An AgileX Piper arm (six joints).
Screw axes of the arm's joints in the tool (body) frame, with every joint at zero. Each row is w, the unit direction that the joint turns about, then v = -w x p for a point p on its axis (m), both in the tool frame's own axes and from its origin. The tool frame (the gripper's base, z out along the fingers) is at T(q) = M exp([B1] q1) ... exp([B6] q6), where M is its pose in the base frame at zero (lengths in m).
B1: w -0.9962 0 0.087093 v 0.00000 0.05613 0.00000
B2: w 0 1 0 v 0.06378 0.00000 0.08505
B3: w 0 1 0 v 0.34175 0.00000 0.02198
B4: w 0 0 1 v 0.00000 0.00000 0.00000
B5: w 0 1 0 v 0.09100 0.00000 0.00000
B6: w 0 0 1 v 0.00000 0.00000 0.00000
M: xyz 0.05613 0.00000 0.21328 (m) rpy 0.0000 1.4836 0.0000 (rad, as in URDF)
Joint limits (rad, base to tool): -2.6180..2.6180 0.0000..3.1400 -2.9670..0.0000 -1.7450..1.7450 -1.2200..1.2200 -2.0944..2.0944
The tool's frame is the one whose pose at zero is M.
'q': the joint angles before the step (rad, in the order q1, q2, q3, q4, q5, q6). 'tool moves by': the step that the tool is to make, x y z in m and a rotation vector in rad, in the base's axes. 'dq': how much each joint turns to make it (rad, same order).
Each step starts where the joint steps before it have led.
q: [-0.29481, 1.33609, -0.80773, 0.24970, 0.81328, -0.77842]
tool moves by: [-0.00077, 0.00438, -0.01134, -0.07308, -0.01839, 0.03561]
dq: [0.04101, 0.00001, 0.04965, -0.07150, -0.09240, 0.02146]
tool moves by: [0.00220, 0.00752, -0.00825, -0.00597, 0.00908, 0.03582]
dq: [0.03599, 0.01812, 0.01842, -0.00551, -0.02936, -0.00174]
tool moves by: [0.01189, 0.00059, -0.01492, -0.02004, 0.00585, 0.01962]
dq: [0.01981, 0.06969, -0.00004, -0.01752, -0.06899, 0.00000]
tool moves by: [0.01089, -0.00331, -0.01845, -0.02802, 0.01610, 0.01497]
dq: [0.00454, 0.08032, 0.00004, -0.03081, -0.07070, -0.00002]
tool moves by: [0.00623, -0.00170, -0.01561, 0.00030, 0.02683, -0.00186]
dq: [0.00001, 0.06346, -0.00003, -0.00248, -0.03732, 0.00000]
